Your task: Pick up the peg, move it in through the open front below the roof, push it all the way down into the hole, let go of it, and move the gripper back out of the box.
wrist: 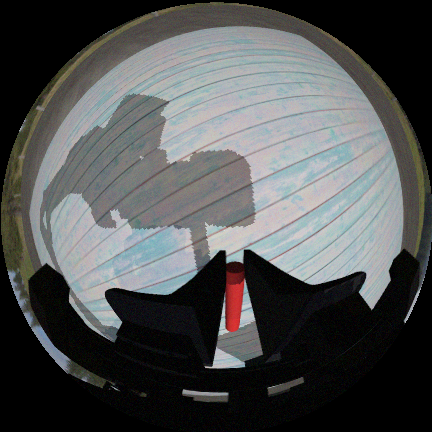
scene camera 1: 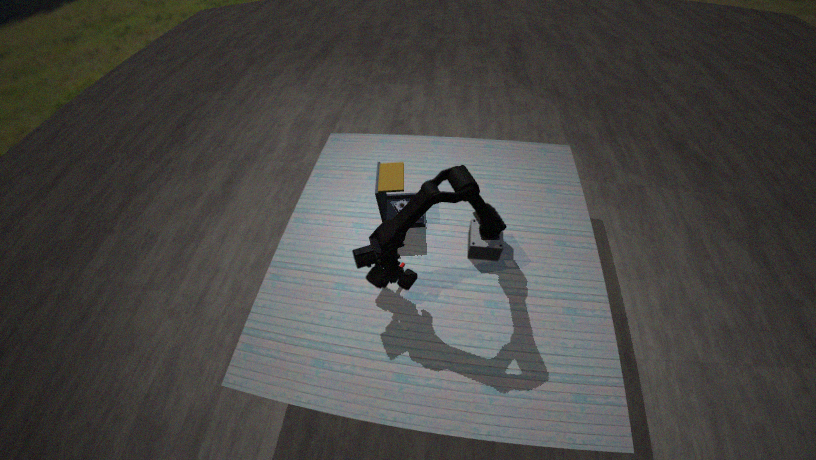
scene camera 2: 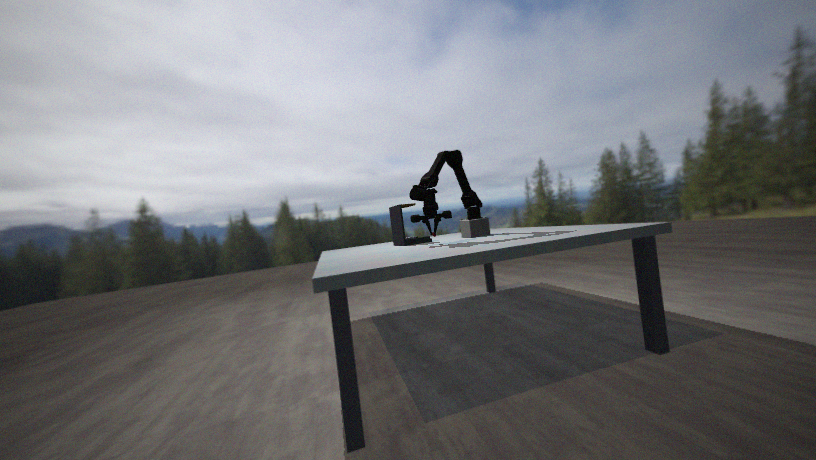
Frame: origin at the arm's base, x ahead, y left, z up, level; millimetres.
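Seen in the pictures: gripper, fingertip midpoint: (wrist: 234, 255) (scene camera 1: 390, 281) (scene camera 2: 433, 235); arm's base at its link origin: (scene camera 1: 489, 231) (scene camera 2: 474, 218).
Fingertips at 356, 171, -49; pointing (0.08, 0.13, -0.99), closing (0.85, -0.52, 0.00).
Offsets run from my fingertips to a thing's top centre, as dx, dy, dz. "pt": to the spot under its first point. Level surfaces: height alone.
My gripper (scene camera 1: 395, 275) (scene camera 2: 433, 231) (wrist: 234, 255) is shut on the red peg @(-24, -39, +13) (scene camera 1: 401, 265) (scene camera 2: 433, 234) (wrist: 233, 302). The peg lies crosswise between the fingertips in the wrist view, held above the table; its exact tilt is hard to tell. The box has a dark upright wall (scene camera 1: 381, 206) (scene camera 2: 397, 226), a yellow roof @(-32, -337, +175) (scene camera 1: 391, 176) (scene camera 2: 405, 205) and a low dark base (scene camera 1: 416, 221) (scene camera 2: 420, 240). The hole @(pt -22, -354, -14) (scene camera 1: 401, 204) shows as a dark spot in a pale patch on the base, and my arm partly covers the base. My gripper is outside the box, beside its base.
The grey block (scene camera 1: 484, 248) (scene camera 2: 474, 228) under my arm stands to the right of the box in both scene views. The box and block stand on the pale striped table top @(dz -49) (scene camera 1: 320, 342) (scene camera 2: 365, 265). My forearm passes over the box's base in scene camera 1.
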